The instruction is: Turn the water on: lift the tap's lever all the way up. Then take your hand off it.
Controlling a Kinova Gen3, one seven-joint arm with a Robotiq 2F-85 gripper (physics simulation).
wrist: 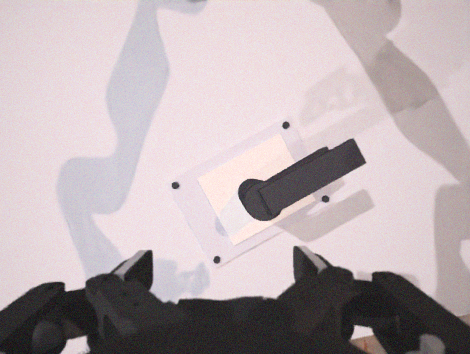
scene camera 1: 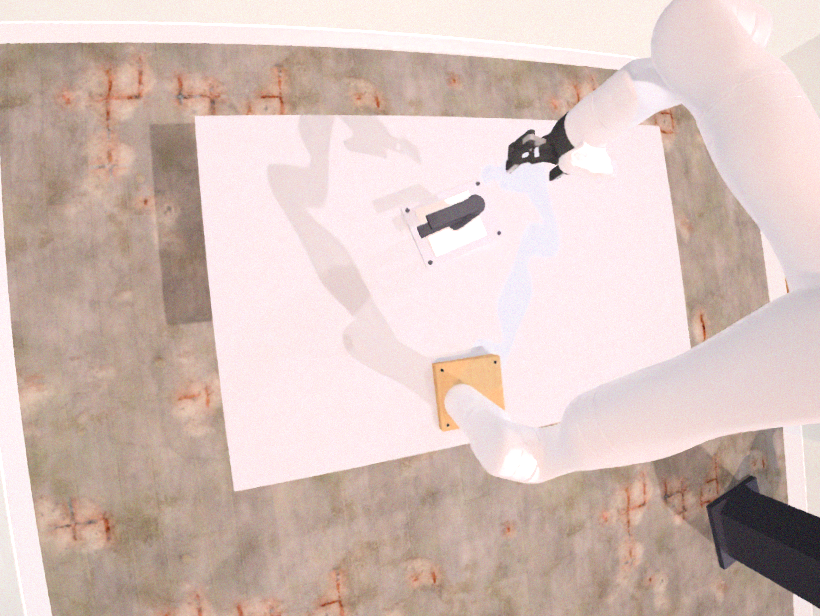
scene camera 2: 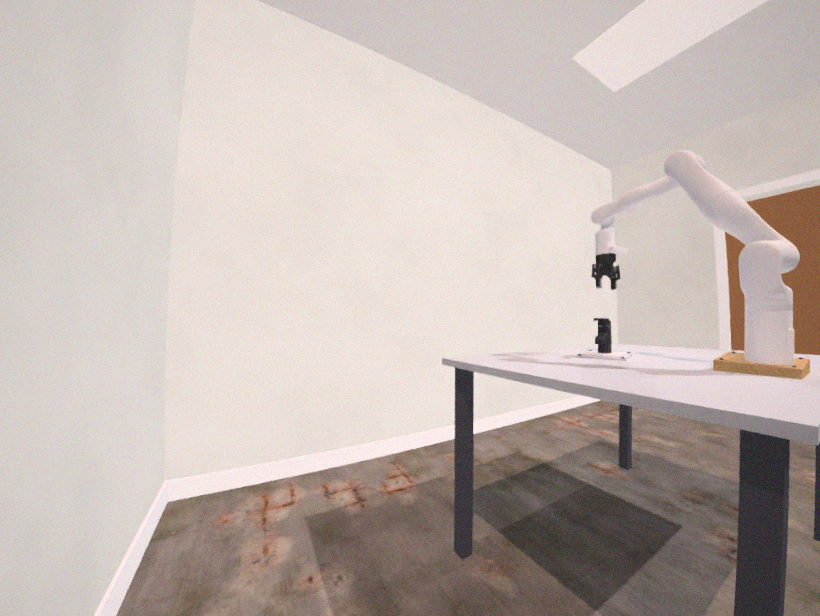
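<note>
A dark tap stands upright on a pale base plate. Its lever is a flat bar on top. It points to the left in both scene views and to the upper right in the wrist view. In scene camera 2 it looks about level. My gripper is open and empty, fingers pointing down. It hangs above the tap, apart from it. The spout under the lever is largely hidden from above.
The arm's wooden mounting block sits near one edge of the white table. The arm arches over the table's right part in scene camera 1. A black post stands beyond the table at the lower right.
</note>
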